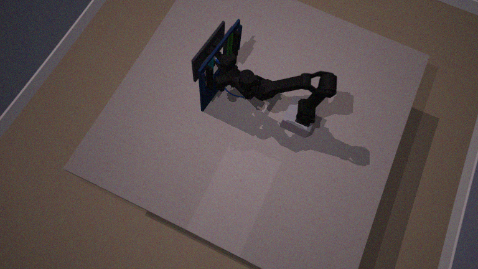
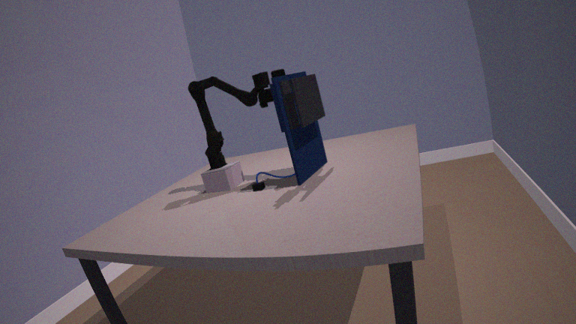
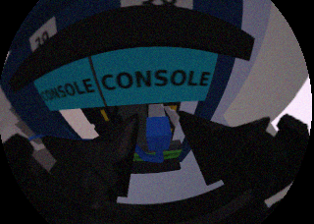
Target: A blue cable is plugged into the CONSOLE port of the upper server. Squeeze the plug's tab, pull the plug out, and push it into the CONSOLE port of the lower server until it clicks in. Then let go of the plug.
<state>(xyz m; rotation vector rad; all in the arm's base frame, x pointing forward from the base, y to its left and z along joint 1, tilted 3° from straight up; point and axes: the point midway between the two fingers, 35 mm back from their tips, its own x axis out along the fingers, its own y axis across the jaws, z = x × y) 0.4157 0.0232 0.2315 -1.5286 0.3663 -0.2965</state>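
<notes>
Right now my gripper tip is 10 mm below the blue plug. The rest, counted from my gripper tip: black block (210 mm behind, 140 mm to the right, 320 mm below).
</notes>
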